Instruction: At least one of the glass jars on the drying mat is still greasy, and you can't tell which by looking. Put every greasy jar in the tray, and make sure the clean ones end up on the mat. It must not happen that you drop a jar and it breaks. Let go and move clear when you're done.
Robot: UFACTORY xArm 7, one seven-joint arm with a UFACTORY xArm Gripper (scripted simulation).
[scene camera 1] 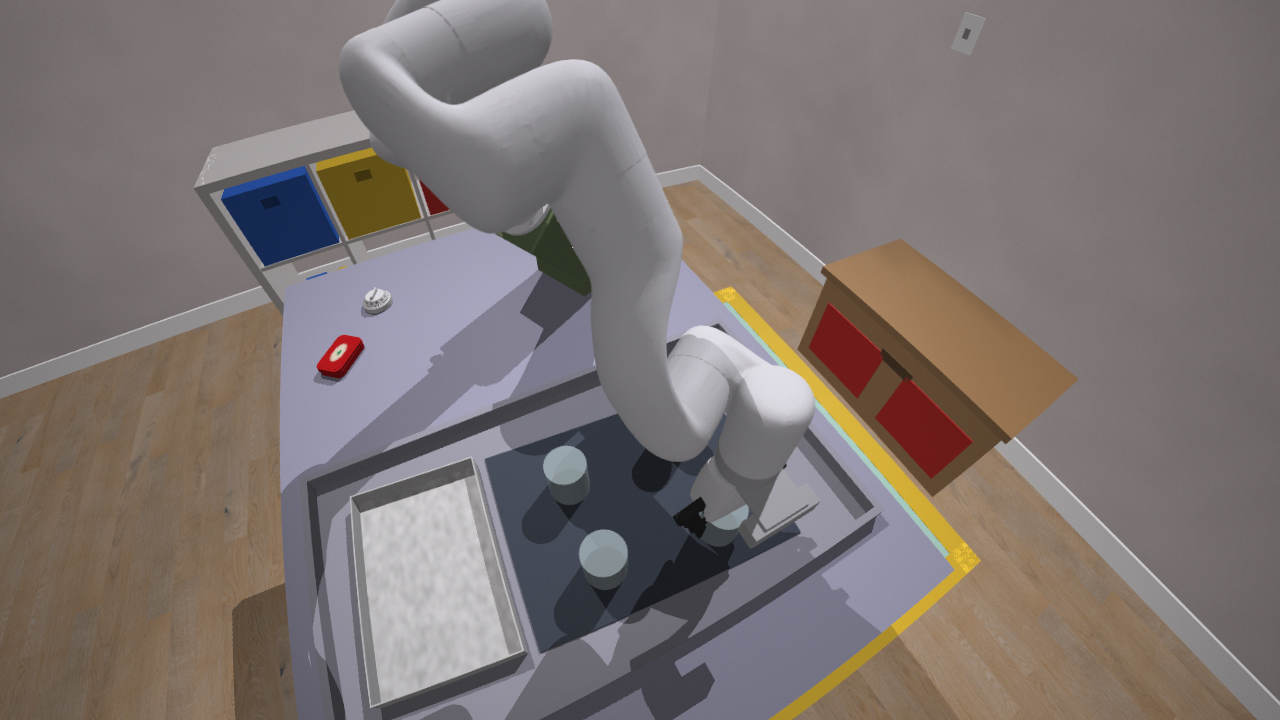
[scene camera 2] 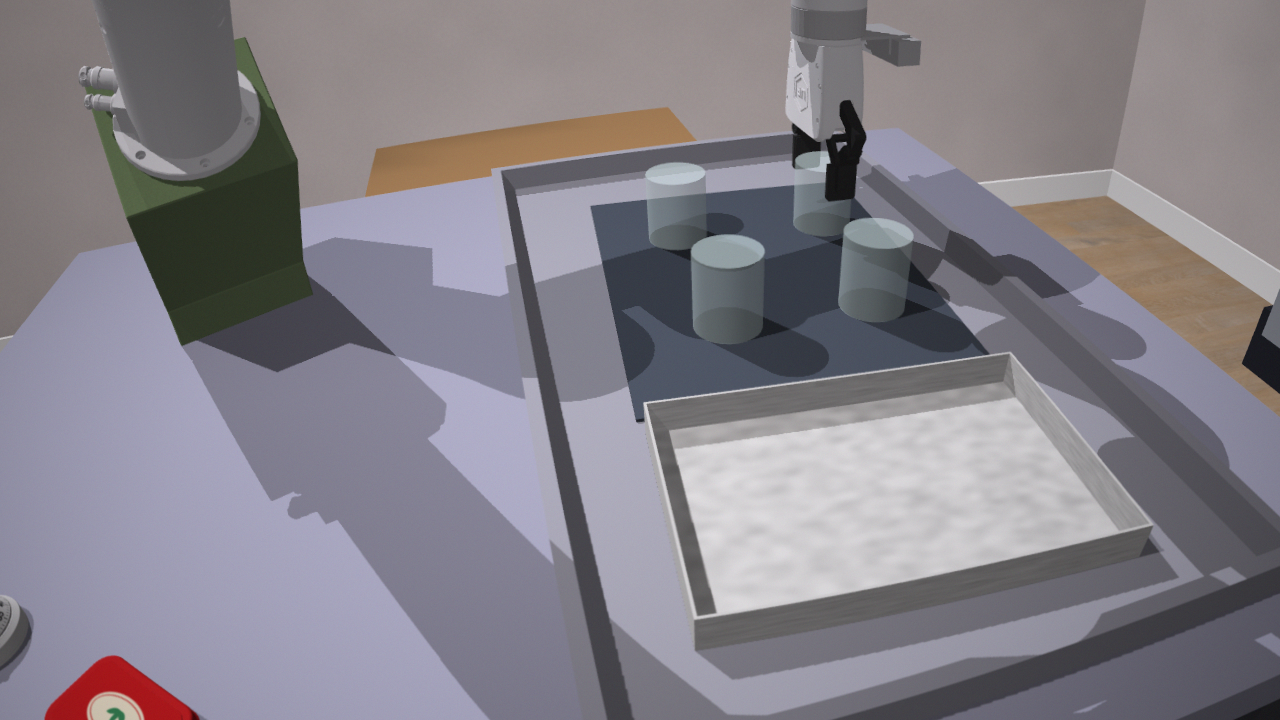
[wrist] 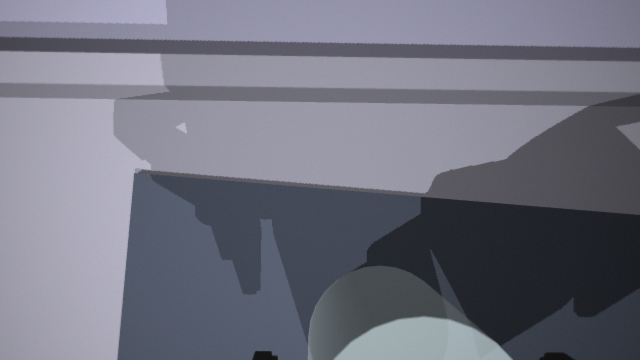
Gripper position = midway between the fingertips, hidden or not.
In view: my gripper (scene camera 2: pixel 822 182), a glass jar (scene camera 2: pixel 813 214) and a grey tray (scene camera 2: pixel 785 492).
The grey tray is seen too in scene camera 1 (scene camera 1: pixel 432 606). The wrist view misses the grey tray: it is out of frame.
